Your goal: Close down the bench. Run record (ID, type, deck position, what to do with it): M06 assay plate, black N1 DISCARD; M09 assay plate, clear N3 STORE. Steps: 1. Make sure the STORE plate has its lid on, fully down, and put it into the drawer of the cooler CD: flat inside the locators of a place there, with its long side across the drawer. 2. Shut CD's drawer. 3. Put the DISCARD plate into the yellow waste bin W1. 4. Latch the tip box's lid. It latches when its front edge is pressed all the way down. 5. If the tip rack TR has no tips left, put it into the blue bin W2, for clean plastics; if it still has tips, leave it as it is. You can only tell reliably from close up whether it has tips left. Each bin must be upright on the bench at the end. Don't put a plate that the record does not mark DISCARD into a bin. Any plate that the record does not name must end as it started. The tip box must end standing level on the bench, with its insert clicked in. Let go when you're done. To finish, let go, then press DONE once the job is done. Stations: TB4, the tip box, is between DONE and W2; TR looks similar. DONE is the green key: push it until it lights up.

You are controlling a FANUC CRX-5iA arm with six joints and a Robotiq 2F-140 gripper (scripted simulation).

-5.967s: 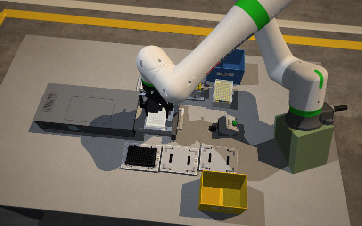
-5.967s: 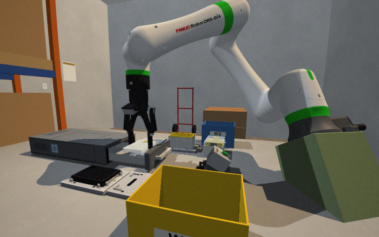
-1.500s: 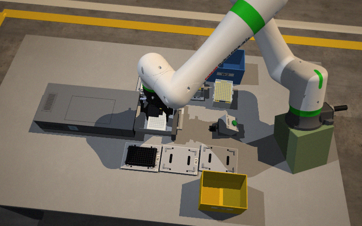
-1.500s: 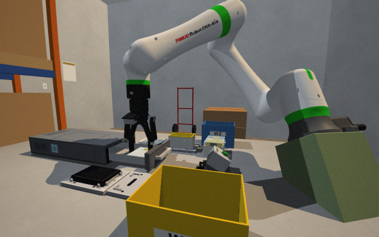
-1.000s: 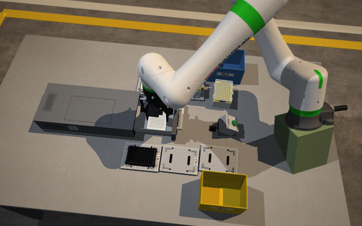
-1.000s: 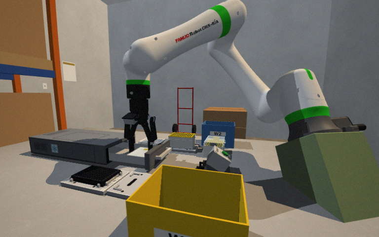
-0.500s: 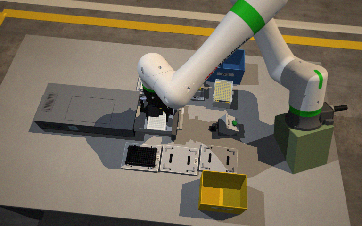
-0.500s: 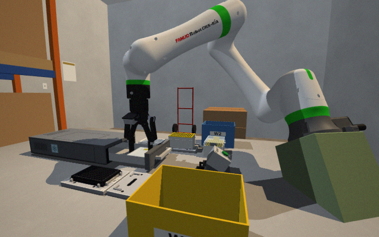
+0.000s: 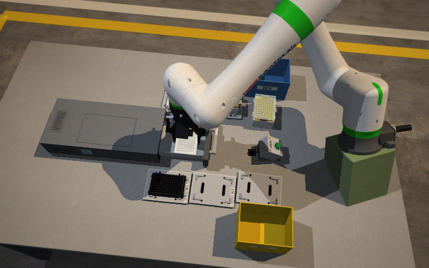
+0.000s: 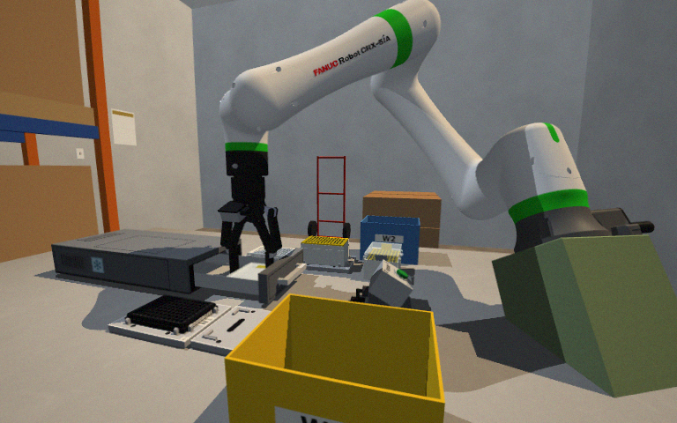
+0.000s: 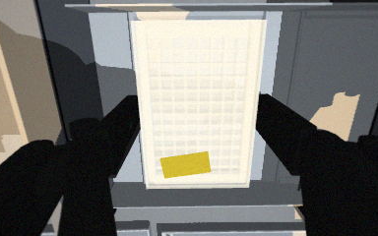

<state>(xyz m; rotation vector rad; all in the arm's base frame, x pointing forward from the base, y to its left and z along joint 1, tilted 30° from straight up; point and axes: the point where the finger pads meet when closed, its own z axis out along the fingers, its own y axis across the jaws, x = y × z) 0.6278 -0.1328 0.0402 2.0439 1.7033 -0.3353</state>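
My hand is 4 cm short of the cooler drawer, 1 cm to the left of it and 1 cm above it. The rest, counted from my hand: black assay plate (8 cm ahead, 18 cm to the left, 3 cm below); then cooler CD (17 cm ahead, 4 cm to the right); then white gridded plate (20 cm to the right, 3 cm below).
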